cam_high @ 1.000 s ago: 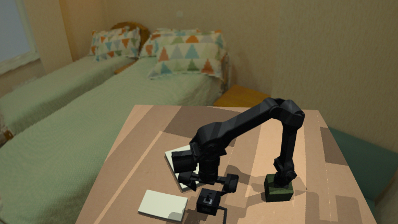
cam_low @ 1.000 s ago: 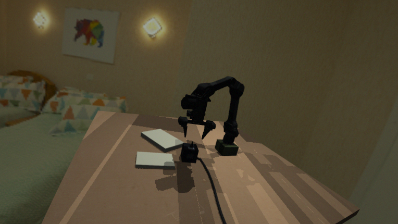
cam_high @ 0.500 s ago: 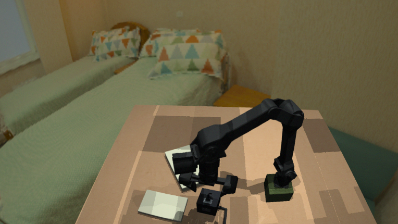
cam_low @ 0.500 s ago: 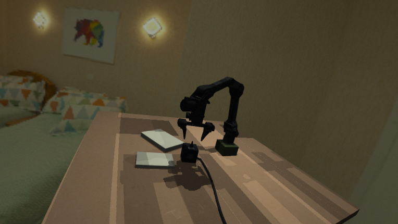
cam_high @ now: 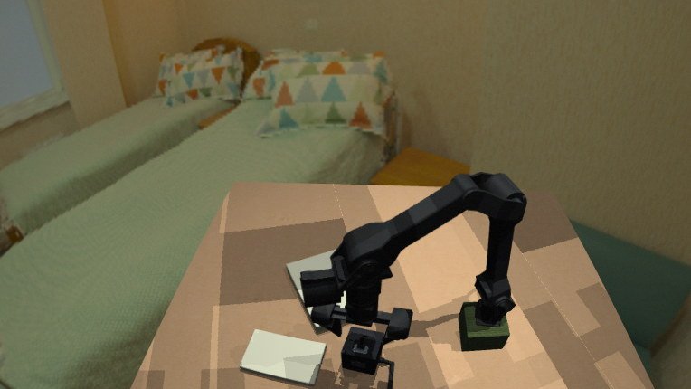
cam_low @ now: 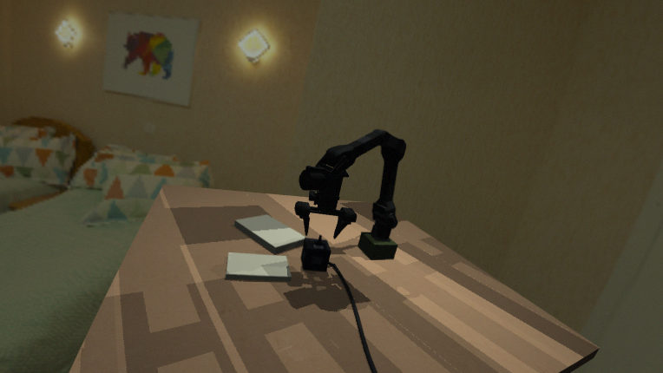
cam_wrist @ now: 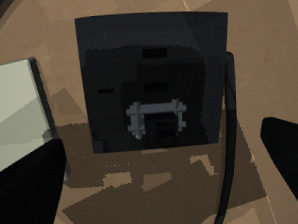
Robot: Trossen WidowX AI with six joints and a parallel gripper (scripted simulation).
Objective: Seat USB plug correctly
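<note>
Right now my gripper tip is 20 mm above the USB plug. From my gripper tip the other things lie so: silver-framed socket 40 mm below, 10 mm to the left.
</note>
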